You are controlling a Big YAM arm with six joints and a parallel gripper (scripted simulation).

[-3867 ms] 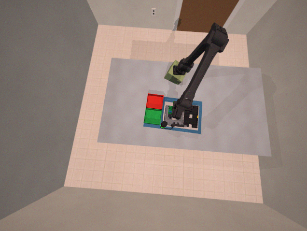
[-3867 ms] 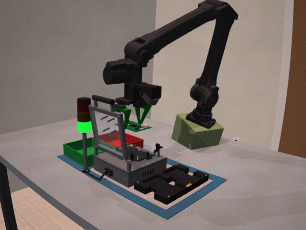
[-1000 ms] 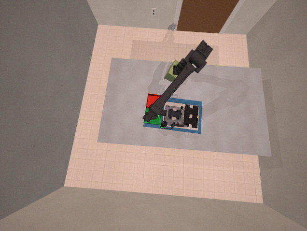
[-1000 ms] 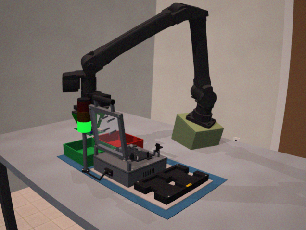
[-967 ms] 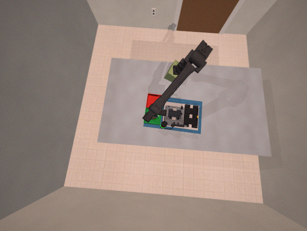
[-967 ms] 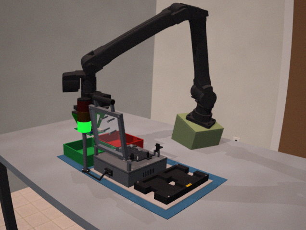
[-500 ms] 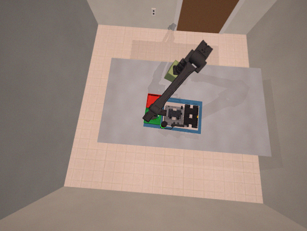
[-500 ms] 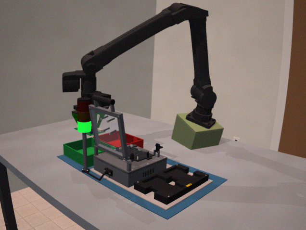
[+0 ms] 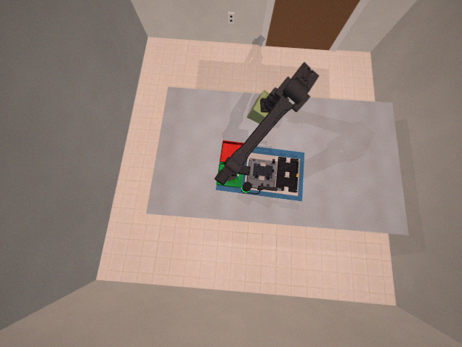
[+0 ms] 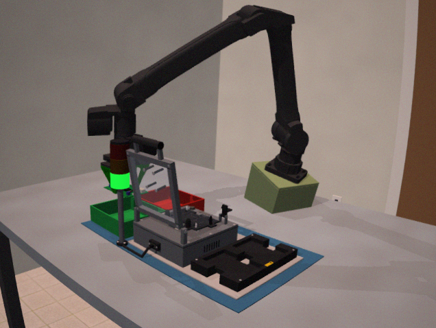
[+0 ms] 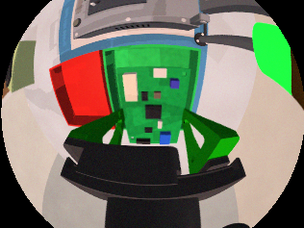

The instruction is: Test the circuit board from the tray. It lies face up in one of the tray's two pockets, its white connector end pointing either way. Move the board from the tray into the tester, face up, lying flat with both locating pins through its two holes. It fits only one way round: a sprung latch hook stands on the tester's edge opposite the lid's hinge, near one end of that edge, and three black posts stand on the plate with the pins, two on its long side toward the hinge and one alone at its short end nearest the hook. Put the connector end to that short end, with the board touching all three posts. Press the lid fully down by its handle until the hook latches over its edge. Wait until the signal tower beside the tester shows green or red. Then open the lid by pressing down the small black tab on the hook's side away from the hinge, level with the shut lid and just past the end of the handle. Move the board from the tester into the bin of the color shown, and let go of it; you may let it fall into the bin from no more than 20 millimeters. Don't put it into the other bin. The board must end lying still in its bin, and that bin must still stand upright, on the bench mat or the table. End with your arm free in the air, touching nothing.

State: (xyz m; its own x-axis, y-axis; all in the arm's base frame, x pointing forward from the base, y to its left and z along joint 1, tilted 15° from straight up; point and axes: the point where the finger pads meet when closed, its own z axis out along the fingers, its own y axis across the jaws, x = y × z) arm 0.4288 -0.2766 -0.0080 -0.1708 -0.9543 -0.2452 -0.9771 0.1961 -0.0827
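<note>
Right now my hand is 90 mm above the green bin. Also, from my hand: tester plate 10 mm behind, 210 mm to the left, 30 mm below; then red bin 150 mm behind, 30 mm to the left, 90 mm below; then clear lid 100 mm ahead, 180 mm to the left, 80 mm above.
</note>
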